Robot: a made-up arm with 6 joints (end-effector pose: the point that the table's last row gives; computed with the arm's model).
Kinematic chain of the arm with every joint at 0, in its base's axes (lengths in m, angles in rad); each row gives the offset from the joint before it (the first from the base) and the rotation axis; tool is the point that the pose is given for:
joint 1: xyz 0 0 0.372 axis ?
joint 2: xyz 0 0 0 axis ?
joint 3: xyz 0 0 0.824 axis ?
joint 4: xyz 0 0 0 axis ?
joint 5: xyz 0.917 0 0 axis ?
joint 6: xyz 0 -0.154 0 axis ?
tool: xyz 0 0 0
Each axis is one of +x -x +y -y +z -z.
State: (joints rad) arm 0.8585 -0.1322 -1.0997 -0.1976 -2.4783 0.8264
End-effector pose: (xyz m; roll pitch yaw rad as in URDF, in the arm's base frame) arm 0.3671 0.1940 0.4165 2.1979 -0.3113 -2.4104
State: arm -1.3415 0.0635 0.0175 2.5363 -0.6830 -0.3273
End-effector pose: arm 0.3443 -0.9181 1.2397 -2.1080 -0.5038 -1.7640
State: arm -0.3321 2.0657 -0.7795 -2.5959 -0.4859 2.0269
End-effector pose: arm -0.1227 0.1816 -0.2107 -2.7293 0.6946 2.4886
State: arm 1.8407 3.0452 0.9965 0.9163 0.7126 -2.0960
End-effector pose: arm 0.1527 -0.2005 -1.3186 2.8762 1.0254 -2.8821
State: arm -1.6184 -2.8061 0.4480 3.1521 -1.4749 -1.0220
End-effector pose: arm 0.2101 1.1740 -0.5074 -1.5586 1.5512 -1.0563
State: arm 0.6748 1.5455 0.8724 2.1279 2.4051 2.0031
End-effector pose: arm 1.2158 1.0770 -0.0766 -2.7444 -0.1852 -3.0856
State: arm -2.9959 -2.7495 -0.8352 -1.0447 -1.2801 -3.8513
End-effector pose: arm 0.4818 0.1489 0.5188 -2.7607 -0.4466 -1.8314
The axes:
joint 1: +z
joint 2: +y
joint 3: -y
joint 4: -x
joint 5: -y
joint 6: -x

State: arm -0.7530 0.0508 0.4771 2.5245 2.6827 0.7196
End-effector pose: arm 0.6987 -0.4827 1.6553 -1.5488 0.7749 2.0217
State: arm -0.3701 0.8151 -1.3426 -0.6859 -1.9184 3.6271
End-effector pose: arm -0.0332 -0.1150 0.2276 0.0179 -0.7567 1.8118
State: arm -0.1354 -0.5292 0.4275 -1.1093 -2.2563 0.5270
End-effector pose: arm 0.2138 -0.0983 1.7533 0.3047 0.7981 1.5547
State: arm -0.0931 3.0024 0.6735 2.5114 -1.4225 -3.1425
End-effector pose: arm -0.4367 0.1657 -1.1723 -0.5662 0.7164 -0.9763
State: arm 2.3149 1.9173 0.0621 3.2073 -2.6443 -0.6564
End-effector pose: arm -0.4571 0.2697 -0.7852 -2.4590 -0.7895 2.3594
